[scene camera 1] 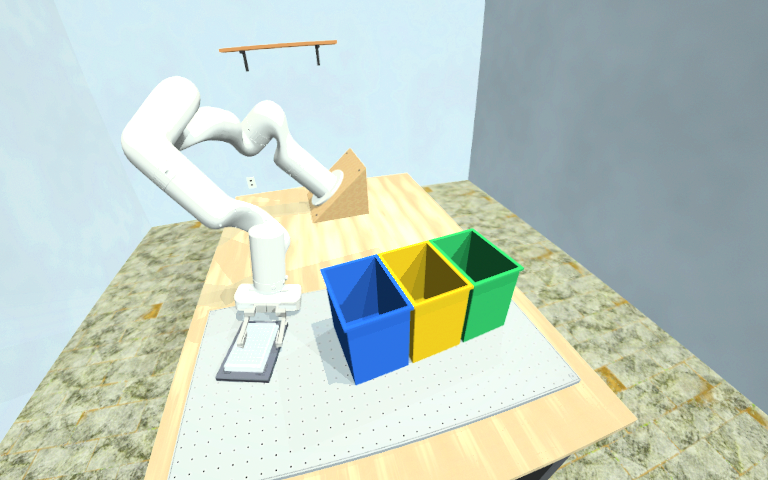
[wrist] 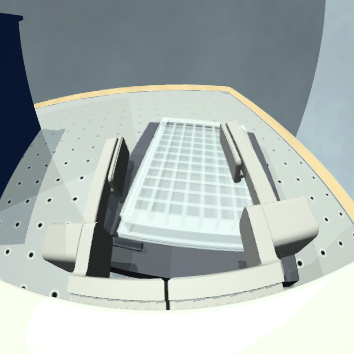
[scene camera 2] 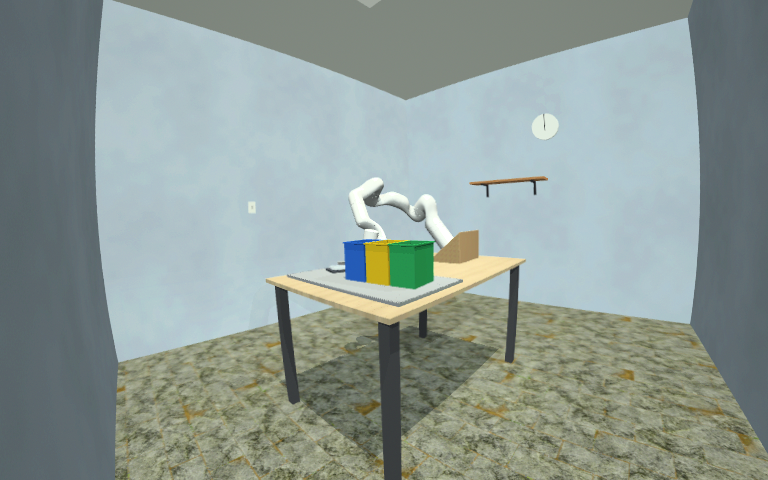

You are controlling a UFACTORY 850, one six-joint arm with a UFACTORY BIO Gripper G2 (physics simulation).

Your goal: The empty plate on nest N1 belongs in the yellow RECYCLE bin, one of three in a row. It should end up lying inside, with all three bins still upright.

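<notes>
The clear gridded plate [scene camera 1: 252,352] [wrist: 185,175] lies on the dark nest [scene camera 1: 247,376] [wrist: 170,262]. My gripper [scene camera 1: 261,344] [wrist: 175,135] is shut at its narrow stance, with nothing held between the fingers. It points down at the plate, off-centre: in the wrist view the right finger overlaps the plate's right side, and the left finger stands over the nest's left side. Finger height and contact with the plate are hard to tell. The yellow bin [scene camera 1: 440,322] [scene camera 2: 378,266] stands upright between the blue bin [scene camera 1: 376,350] [scene camera 2: 355,263] [wrist: 15,100] and the green bin [scene camera 1: 491,305] [scene camera 2: 416,266].
The nest and bins stand on a perforated grey board [scene camera 1: 317,418] [scene camera 2: 390,295] [wrist: 310,175] on the wooden table [scene camera 1: 509,438] [scene camera 2: 492,270]. The blue bin is the one nearest the gripper. The wooden wedge [scene camera 1: 345,198] [scene camera 2: 467,247] carries the arm base at the far end.
</notes>
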